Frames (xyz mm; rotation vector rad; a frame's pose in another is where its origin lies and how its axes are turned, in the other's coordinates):
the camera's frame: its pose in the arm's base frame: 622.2 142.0 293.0 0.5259 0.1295 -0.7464
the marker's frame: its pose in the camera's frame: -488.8 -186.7 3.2 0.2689 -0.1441 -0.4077
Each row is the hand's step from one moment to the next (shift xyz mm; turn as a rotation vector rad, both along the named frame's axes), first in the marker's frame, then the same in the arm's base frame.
Working: the marker's frame: its pose in the arm's base frame: 137.4 325.9 363.3 0.7093 -0.0002 -1.2072

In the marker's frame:
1: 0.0 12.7 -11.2 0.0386 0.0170 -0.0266
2: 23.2 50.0 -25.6 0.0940 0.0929 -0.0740
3: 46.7 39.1 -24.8 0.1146 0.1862 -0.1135
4: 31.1 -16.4 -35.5 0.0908 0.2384 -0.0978
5: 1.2 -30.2 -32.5 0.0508 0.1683 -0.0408
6: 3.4 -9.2 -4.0 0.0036 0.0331 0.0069
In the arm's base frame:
1: 14.9 7.7 -2.5 0.0389 -0.0166 -0.0264
2: 60.6 1.6 -3.6 0.1418 -0.0272 -0.0459
3: 60.1 -20.7 -16.9 0.2432 -0.0091 -0.0379
4: 10.9 -11.5 -47.4 0.2728 0.0121 0.0092
5: -13.4 10.1 -41.1 0.1772 0.0058 0.0335
6: -5.1 -2.5 -9.0 0.0270 -0.0009 0.0207

